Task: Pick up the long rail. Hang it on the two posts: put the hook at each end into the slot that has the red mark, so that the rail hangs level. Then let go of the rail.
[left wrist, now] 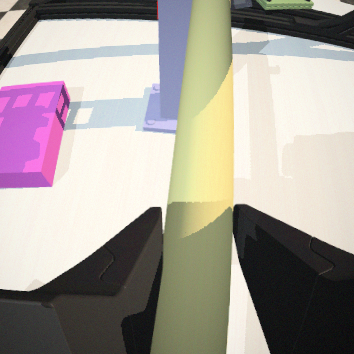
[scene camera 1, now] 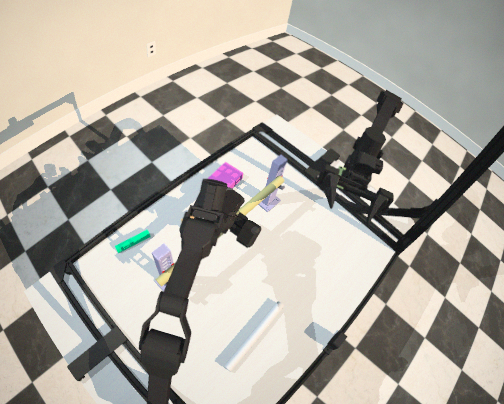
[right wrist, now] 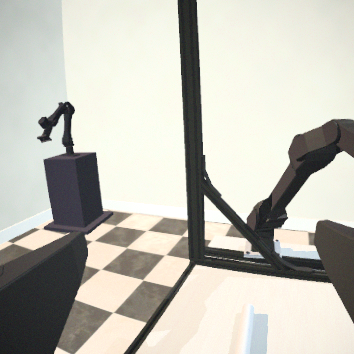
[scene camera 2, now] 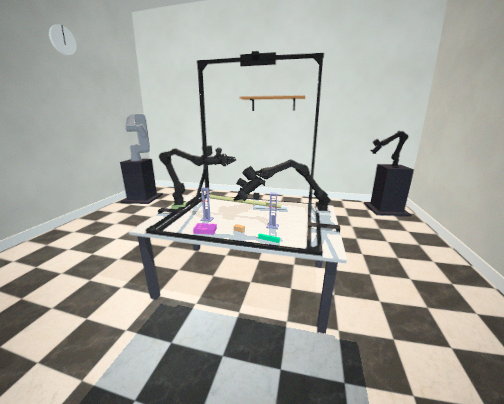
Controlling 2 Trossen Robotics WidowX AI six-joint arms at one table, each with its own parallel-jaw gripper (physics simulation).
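Places are measured from the left arm's base along level axes (x right, y ahead, z up), in millimetres.
Pixels of known places: left gripper, fingertip midpoint: (left wrist: 197, 216) (scene camera 1: 239, 213) (scene camera 2: 234, 199); right gripper, fingertip midpoint: (scene camera 1: 350, 215) (right wrist: 201, 238) (scene camera 2: 235, 158); left arm's base, origin of the base link: (right wrist: 262, 246) (scene camera 2: 322, 209); right arm's base, origin of the base link: (scene camera 2: 178, 203).
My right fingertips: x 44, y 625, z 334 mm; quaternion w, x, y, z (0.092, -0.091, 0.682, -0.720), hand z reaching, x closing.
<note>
For each thing: its top centre in the pictures, then the offset to it from my right fingertips.
- long yellow rail, middle of its top: (scene camera 1: 226, 224) (scene camera 2: 243, 196) dx -252, dy -93, dz -197 mm
- magenta block, middle of its top: (left wrist: 17, 122) (scene camera 1: 223, 177) (scene camera 2: 205, 226) dx -419, dy +112, dz -332 mm
- green bar, middle of its top: (scene camera 1: 132, 239) (scene camera 2: 268, 236) dx -484, dy -266, dz -337 mm
- orange block, middle of its top: (scene camera 2: 239, 226) dx -390, dy -87, dz -332 mm
- pale bar, middle of its top: (right wrist: 242, 349) (scene camera 1: 255, 335) (scene camera 2: 270, 205) dx -15, dy -253, dz -336 mm
The long yellow rail (scene camera 1: 260, 197) (scene camera 2: 225, 199) (left wrist: 212, 125) is raised above the table and spans between the two lilac posts. One post (scene camera 1: 276, 172) (scene camera 2: 206, 205) (left wrist: 172, 60) stands by its far end, the other post (scene camera 1: 162, 257) (scene camera 2: 273, 210) by its near end in scene camera 1. The rail overlaps both posts in that view; I cannot tell whether either hook sits in a red-marked slot. My left gripper (scene camera 2: 241, 196) (left wrist: 197, 216) is shut on the rail; its arm hides the rail's middle in scene camera 1. My right gripper (scene camera 1: 351, 212) (scene camera 2: 232, 160) (right wrist: 201, 238) is open and empty, away from the rail.
A magenta block (scene camera 1: 226, 175) (scene camera 2: 205, 228) (left wrist: 30, 135), a green bar (scene camera 1: 133, 241) (scene camera 2: 269, 238) and an orange block (scene camera 2: 239, 228) lie on the table near the posts. A pale bar (scene camera 1: 255, 336) (right wrist: 245, 330) lies on the other side of the rail. Black framing edges the table.
</note>
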